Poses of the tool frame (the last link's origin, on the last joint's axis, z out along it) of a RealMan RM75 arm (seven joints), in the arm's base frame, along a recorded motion.
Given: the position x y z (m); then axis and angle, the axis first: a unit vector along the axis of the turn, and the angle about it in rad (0 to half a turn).
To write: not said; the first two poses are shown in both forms.
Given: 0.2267 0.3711 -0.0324 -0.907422 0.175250 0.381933 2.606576
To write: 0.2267 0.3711 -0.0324 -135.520 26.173 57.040
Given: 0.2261 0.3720 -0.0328 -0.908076 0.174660 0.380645 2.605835
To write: 0.2261 0.3720 -0.0328 -135.579 26.077 56.832
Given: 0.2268 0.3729 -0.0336 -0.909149 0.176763 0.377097 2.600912
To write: 0.2268 0.3729 -0.0336 -135.483 26.341 56.196
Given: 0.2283 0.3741 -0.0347 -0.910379 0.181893 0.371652 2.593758
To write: 0.2283 0.3741 -0.0347 -135.293 27.031 55.232
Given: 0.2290 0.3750 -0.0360 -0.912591 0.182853 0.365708 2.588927
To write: 0.2290 0.3750 -0.0360 -135.369 27.123 54.247
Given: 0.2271 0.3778 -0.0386 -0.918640 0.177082 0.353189 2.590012
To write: 0.2271 0.3778 -0.0386 -136.323 26.278 52.412
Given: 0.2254 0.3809 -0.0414 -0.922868 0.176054 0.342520 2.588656
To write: 0.2254 0.3809 -0.0414 -136.879 26.112 50.802
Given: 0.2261 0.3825 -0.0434 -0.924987 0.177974 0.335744 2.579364
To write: 0.2261 0.3825 -0.0434 -136.701 26.302 49.618
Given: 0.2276 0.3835 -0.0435 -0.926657 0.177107 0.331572 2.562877
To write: 0.2276 0.3835 -0.0435 -136.072 26.007 48.689
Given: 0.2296 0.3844 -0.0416 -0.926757 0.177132 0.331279 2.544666
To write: 0.2296 0.3844 -0.0416 -135.120 25.826 48.300
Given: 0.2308 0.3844 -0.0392 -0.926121 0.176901 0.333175 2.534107
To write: 0.2308 0.3844 -0.0392 -134.467 25.685 48.375
